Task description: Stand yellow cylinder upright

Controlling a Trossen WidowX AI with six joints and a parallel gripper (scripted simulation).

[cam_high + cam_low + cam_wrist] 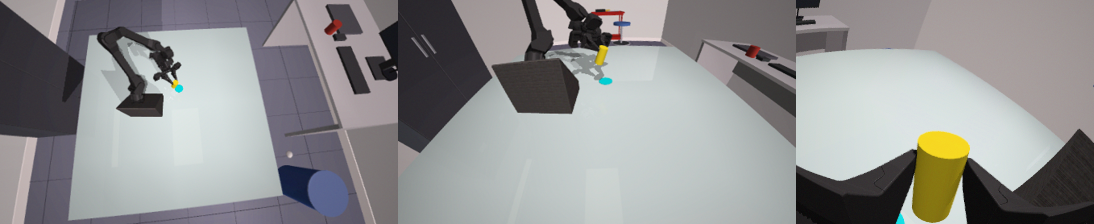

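Now: the cyan circle 1 cm ahead of my gripper tip, 3 cm to the left of it and 15 cm below it. The rest, counted from my gripper tip: yellow tall cylinder: 1 cm behind, 2 cm below.
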